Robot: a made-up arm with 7 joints. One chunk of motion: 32 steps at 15 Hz.
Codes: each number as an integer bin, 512 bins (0 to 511) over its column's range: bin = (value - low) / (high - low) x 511, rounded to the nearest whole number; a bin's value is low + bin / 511 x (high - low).
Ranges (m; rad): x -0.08..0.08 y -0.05..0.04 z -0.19..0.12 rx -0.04..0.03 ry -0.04..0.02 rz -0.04..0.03
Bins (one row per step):
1: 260 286 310 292 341 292
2: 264 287 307 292 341 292
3: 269 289 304 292 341 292
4: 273 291 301 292 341 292
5: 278 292 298 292 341 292
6: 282 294 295 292 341 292
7: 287 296 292 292 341 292
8: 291 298 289 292 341 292
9: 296 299 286 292 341 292
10: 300 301 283 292 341 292
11: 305 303 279 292 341 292
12: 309 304 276 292 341 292
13: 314 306 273 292 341 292
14: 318 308 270 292 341 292
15: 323 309 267 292 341 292
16: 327 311 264 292 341 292
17: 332 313 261 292 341 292
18: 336 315 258 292 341 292
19: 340 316 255 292 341 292
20: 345 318 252 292 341 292
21: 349 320 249 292 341 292
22: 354 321 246 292 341 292
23: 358 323 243 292 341 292
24: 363 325 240 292 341 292
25: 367 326 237 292 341 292
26: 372 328 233 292 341 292
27: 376 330 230 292 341 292
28: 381 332 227 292 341 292
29: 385 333 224 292 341 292
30: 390 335 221 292 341 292
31: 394 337 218 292 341 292
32: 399 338 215 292 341 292
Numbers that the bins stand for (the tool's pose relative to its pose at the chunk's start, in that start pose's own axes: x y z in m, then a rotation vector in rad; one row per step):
1: 0.0014 0.0004 -0.0019 0.0000 0.0000 0.0000
2: 0.0027 0.0005 -0.0038 0.0000 0.0000 0.0000
3: 0.0042 0.0009 -0.0056 0.0000 0.0000 0.0000
4: 0.0055 0.0013 -0.0074 0.0000 0.0000 0.0000
5: 0.0070 0.0014 -0.0092 0.0000 0.0000 0.0000
6: 0.0083 0.0018 -0.0110 0.0000 0.0000 0.0000
7: 0.0099 0.0021 -0.0129 0.0000 0.0000 0.0000
8: 0.0111 0.0025 -0.0147 0.0000 0.0000 0.0000
9: 0.0127 0.0027 -0.0165 0.0000 0.0000 0.0000
10: 0.0139 0.0030 -0.0183 0.0000 0.0000 0.0000
11: 0.0155 0.0034 -0.0207 0.0000 0.0000 0.0000
12: 0.0168 0.0035 -0.0226 0.0000 0.0000 0.0000
13: 0.0183 0.0039 -0.0244 0.0000 0.0000 0.0000
14: 0.0196 0.0042 -0.0262 0.0000 0.0000 0.0000
15: 0.0211 0.0044 -0.0280 0.0000 0.0000 0.0000
16: 0.0224 0.0048 -0.0298 0.0000 0.0000 0.0000
17: 0.0240 0.0051 -0.0317 0.0000 0.0000 0.0000
18: 0.0252 0.0055 -0.0335 0.0000 0.0000 0.0000
19: 0.0265 0.0057 -0.0353 0.0000 0.0000 0.0000
20: 0.0280 0.0060 -0.0371 0.0000 0.0000 0.0000
21: 0.0293 0.0064 -0.0389 0.0000 0.0000 0.0000
22: 0.0308 0.0065 -0.0408 0.0000 0.0000 0.0000
23: 0.0321 0.0069 -0.0426 0.0000 0.0000 0.0000
24: 0.0337 0.0072 -0.0444 0.0000 0.0000 0.0000
25: 0.0349 0.0074 -0.0462 0.0000 0.0000 0.0000
26: 0.0365 0.0078 -0.0486 0.0000 0.0000 0.0000
27: 0.0377 0.0081 -0.0505 0.0000 0.0000 0.0000
28: 0.0393 0.0085 -0.0523 0.0000 0.0000 0.0000
29: 0.0405 0.0086 -0.0541 0.0000 0.0000 0.0000
30: 0.0421 0.0090 -0.0559 0.0000 0.0000 0.0000
31: 0.0434 0.0094 -0.0577 0.0000 0.0000 0.0000
32: 0.0449 0.0095 -0.0596 0.0000 0.0000 0.0000

